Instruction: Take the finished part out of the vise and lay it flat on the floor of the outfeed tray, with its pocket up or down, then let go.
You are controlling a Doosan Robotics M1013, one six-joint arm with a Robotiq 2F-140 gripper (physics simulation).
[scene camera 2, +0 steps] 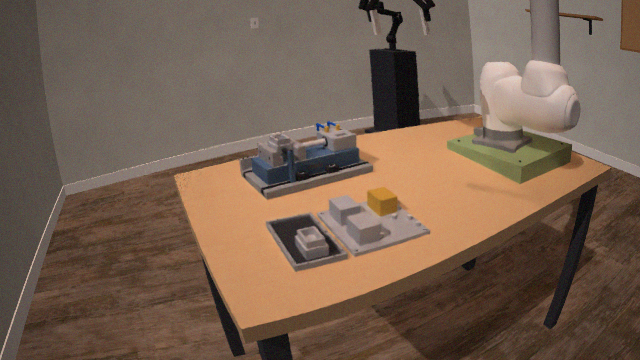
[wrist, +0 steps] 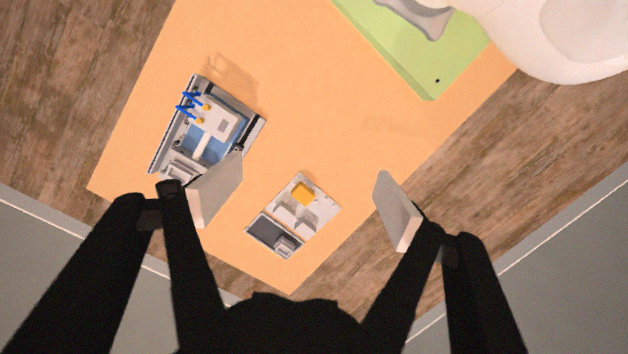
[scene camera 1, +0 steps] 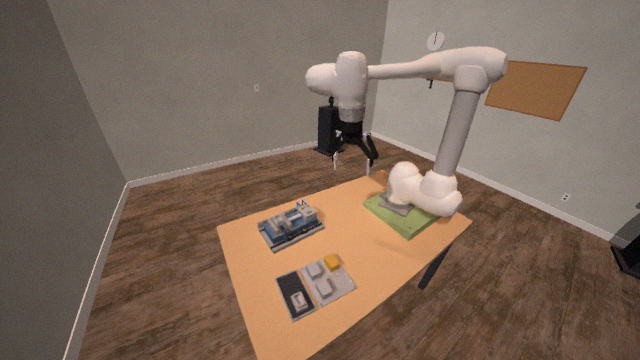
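Seen in the pictures: gripper, fingertip midpoint: [scene camera 2: 402, 33] [wrist: 309, 174] [scene camera 1: 351, 170]; arm's base at its link origin: [scene camera 2: 503, 142] [scene camera 1: 397, 204].
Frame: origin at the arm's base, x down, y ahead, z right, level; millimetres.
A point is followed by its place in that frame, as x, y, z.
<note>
The finished part [scene camera 2: 278, 139] @(-59, 634, 332) [wrist: 179, 171] @(-57, 639, 317) is a small grey stepped block with its pocket up, seated in the jaws at the left end of the vise [scene camera 1: 295, 231] @(1, 594, 245) [scene camera 2: 310, 161] @(-11, 597, 247) [wrist: 214, 146] @(-17, 555, 276), which has a blue body. The outfeed tray [scene camera 1: 290, 284] @(37, 772, 52) [scene camera 2: 286, 227] @(37, 781, 75) [wrist: 265, 228] @(37, 766, 54) has a dark floor and grey rim. A similar grey part [scene camera 1: 299, 301] @(16, 795, -34) [scene camera 2: 312, 242] @(4, 807, -56) [wrist: 285, 246] @(4, 778, -30) lies in it, pocket up, at one end. My gripper [scene camera 1: 351, 167] @(-345, 415, 84) [scene camera 2: 401, 27] @(-345, 415, 84) [wrist: 309, 174] @(-345, 415, 84) is wide open and empty, high above the table and away from vise and tray. In the wrist view my left finger partly covers the vise's jaw end.
A grey plate [scene camera 1: 345, 287] @(35, 619, -108) [scene camera 2: 407, 231] @(35, 619, -109) [wrist: 327, 205] @(35, 594, -91) beside the tray holds two grey blocks and a yellow block [scene camera 1: 332, 263] @(-1, 594, -9) [scene camera 2: 382, 201] @(2, 608, -21) [wrist: 303, 193] @(-1, 576, 7). Thin blue pieces [scene camera 1: 301, 204] @(-39, 461, 350) [scene camera 2: 325, 125] @(-67, 496, 316) [wrist: 189, 104] @(8, 492, 372) stick up at the vise's other end. My green base [scene camera 1: 410, 229] @(-9, 157, -154) [scene camera 2: 542, 156] @(-14, 50, -191) [wrist: 422, 75] @(-5, 156, -107) stands across the table.
</note>
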